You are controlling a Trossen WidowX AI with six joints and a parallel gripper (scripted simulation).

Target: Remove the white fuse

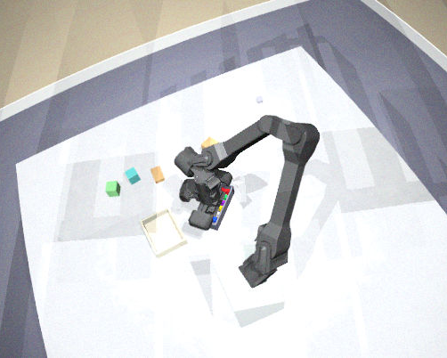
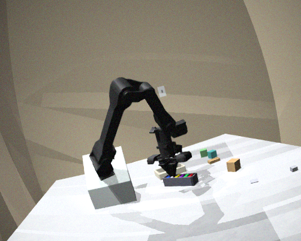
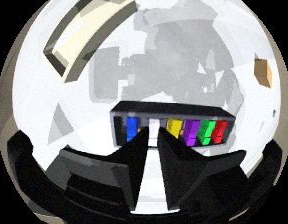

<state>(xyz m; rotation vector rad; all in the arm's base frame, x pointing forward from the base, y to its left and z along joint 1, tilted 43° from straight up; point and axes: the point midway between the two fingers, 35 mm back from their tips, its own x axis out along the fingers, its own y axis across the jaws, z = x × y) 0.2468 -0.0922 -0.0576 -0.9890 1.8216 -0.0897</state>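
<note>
Now: gripper tip 160 mm to the right of the tray, 40 mm short of it and 30 mm above it. The rest, counted from my gripper tip: white fuse 10 mm below; flat brown piece 250 mm ahead, 80 mm to the left, 30 mm below; tan cube 230 mm ahead, 120 mm to the right, 10 mm below.
</note>
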